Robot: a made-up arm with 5 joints.
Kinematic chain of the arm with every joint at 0, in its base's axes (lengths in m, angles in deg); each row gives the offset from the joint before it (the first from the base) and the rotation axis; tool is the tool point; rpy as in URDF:
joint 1: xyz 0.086 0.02 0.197 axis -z
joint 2: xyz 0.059 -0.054 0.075 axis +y
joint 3: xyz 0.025 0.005 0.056 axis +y
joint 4: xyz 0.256 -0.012 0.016 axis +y
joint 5: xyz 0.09 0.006 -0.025 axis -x
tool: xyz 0.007 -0.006 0 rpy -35.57 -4.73 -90.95
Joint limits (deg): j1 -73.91..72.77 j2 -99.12..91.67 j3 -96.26..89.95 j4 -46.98..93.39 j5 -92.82..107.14
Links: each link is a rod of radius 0.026 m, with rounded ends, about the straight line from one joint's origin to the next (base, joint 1, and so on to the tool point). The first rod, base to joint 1, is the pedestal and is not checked.
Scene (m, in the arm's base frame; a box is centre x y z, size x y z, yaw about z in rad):
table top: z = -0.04
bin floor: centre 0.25 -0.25 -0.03 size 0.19 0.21 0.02 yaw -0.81
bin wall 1: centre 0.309 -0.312 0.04 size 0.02 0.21 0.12 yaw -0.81
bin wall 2: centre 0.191 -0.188 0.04 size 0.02 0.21 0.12 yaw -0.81
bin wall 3: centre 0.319 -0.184 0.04 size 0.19 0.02 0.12 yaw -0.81
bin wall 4: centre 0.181 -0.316 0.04 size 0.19 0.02 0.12 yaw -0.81
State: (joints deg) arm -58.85 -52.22 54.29 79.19 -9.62
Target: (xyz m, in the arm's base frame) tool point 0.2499 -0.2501 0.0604
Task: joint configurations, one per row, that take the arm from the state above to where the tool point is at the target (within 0.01 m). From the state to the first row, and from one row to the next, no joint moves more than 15 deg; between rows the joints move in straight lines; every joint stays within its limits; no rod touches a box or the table.
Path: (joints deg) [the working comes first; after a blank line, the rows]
Joints at the target: 47.63 7.29 36.77 17.22 -7.44
Straight joint move there: touches bin wall 3.

1: -45.54 -48.64 51.88 77.49 -9.66
2: -32.23 -45.06 49.47 75.79 -9.69
3: -18.92 -41.48 47.06 74.09 -9.73
4: -5.61 -37.90 44.65 72.40 -9.76
5: 7.70 -34.33 42.24 70.70 -9.80
6: 21.01 -30.75 39.83 69.00 -9.84
7: 34.32 -27.17 37.42 67.30 -9.87
8: 47.63 -23.59 35.01 65.60 -9.91
9: 47.63 -15.87 35.45 53.51 -9.29
10: 47.63 -8.15 35.89 41.41 -8.67
11: 47.63 -0.43 36.33 29.32 -8.05
12: 47.63 7.29 36.77 17.22 -7.44

